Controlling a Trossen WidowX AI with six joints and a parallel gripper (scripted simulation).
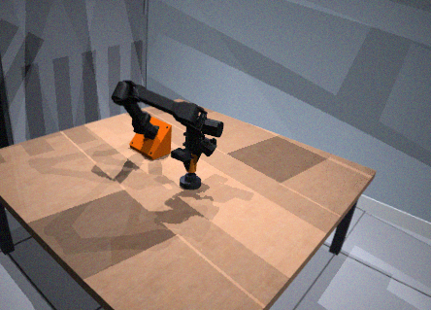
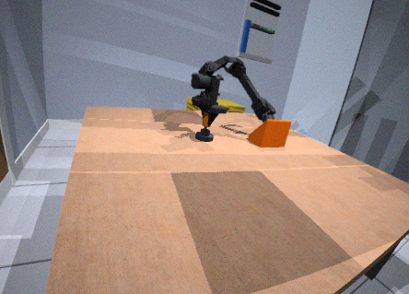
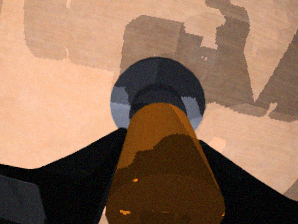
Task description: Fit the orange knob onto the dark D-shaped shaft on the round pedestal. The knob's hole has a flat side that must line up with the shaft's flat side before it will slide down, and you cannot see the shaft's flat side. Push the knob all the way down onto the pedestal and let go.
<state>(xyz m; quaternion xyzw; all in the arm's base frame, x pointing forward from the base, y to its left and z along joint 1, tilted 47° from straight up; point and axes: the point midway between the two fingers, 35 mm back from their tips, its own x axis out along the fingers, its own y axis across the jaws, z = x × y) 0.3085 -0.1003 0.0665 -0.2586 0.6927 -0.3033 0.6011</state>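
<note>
My gripper tip is 2 cm below the orange knob. Round my gripper tip: round pedestal 4 cm below.
</note>
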